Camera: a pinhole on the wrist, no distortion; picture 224 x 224 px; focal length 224.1 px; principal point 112.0 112.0 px. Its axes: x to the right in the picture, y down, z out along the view. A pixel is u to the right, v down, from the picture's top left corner.
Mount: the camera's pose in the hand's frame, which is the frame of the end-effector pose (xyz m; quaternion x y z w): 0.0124 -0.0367 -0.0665 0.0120 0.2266 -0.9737 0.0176
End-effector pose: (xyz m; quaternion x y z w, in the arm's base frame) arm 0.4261 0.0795 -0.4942 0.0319 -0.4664 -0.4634 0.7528
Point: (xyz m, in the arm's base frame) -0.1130 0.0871 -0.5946
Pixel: 178.0 172.6
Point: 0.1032 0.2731 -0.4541
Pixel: 204.9 31.0
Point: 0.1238 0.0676 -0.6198
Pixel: 210.0 195.1
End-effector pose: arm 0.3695 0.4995 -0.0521 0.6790 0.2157 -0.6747 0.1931
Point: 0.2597 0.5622 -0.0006
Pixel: 204.3 132.5
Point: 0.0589 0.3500 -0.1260
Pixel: 69.5 8.8
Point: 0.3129 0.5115 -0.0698
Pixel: 91.2 12.7
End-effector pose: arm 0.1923 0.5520 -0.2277 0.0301 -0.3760 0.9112 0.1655
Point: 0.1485 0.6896 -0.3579
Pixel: behind the camera
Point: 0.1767 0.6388 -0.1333
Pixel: 16.0 200.4
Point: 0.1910 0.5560 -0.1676
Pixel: 103.1 17.4
